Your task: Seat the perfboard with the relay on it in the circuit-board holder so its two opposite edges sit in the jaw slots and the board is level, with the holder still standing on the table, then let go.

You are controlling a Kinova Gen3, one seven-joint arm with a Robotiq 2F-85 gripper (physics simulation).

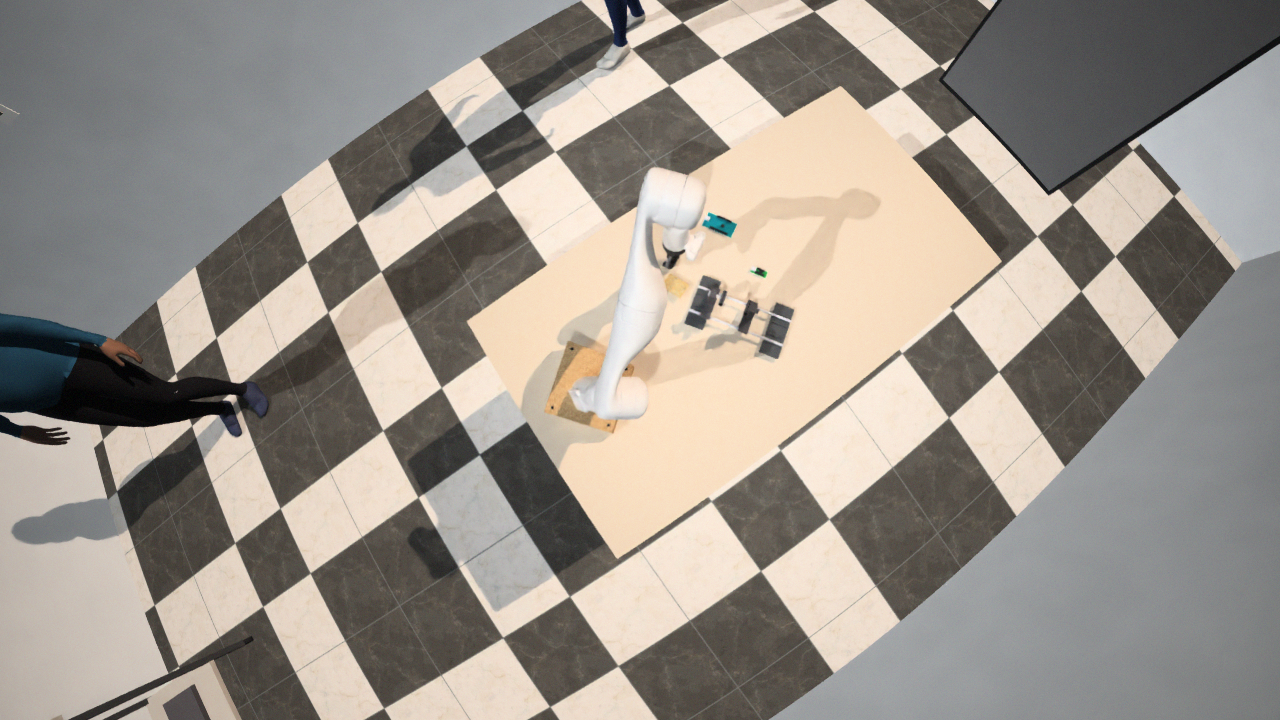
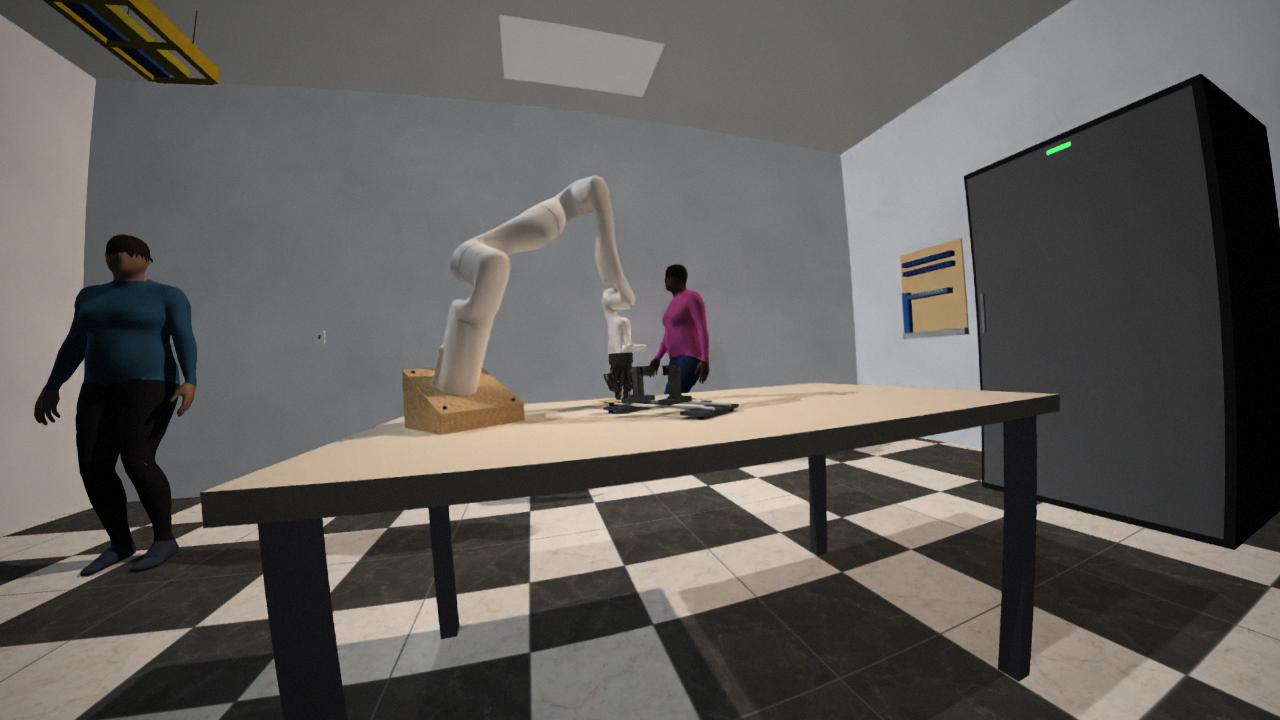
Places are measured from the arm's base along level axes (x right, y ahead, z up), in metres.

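Pixels of known places: gripper, fingertip midpoint: (image 1: 674, 260); arm's base at its link origin: (image 1: 587, 392) (image 2: 456, 386).
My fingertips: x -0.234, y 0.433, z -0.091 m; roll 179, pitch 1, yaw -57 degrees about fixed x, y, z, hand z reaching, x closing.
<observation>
For each thing: its top centre in the pictures, then the offset to it from my fingertips. Level surfaces: height alone.
- circuit-board holder at its top centre: (image 2: 667, 365) (image 1: 746, 305) dy +0.070, dx +0.261, dz +0.117 m
- table at its surface level: dz +0.000 m
- small tan board at its top centre: (image 1: 674, 285) dy -0.047, dx +0.078, dz +0.020 m
- teal board at its top centre: (image 1: 719, 222) dy +0.193, dx -0.031, dz +0.012 m
- tiny green part at its top centre: (image 1: 759, 270) dy +0.206, dx +0.170, dz +0.012 m
The circuit-board holder (image 1: 739, 315) (image 2: 669, 400) stands on the table (image 1: 805, 160) (image 2: 555, 447), with one dark jaw (image 1: 702, 302) to the left and one dark jaw (image 1: 776, 330) to the right. A small tan board (image 1: 677, 285), which I take for the perfboard, lies on the table just left of the left jaw; it is too small to make out a relay. My gripper (image 1: 669, 260) (image 2: 619, 386) points down close over the table beside this board. Its fingers stand narrow with nothing between them.
A teal board (image 1: 719, 223) and a tiny green part (image 1: 759, 270) lie behind the holder. The arm's wooden base (image 1: 573, 380) (image 2: 456, 407) stands at the table's left. A dark cabinet (image 2: 1109, 305) is at the right. One person (image 2: 125, 393) stands left and another person (image 2: 685, 326) stands behind the table.
</observation>
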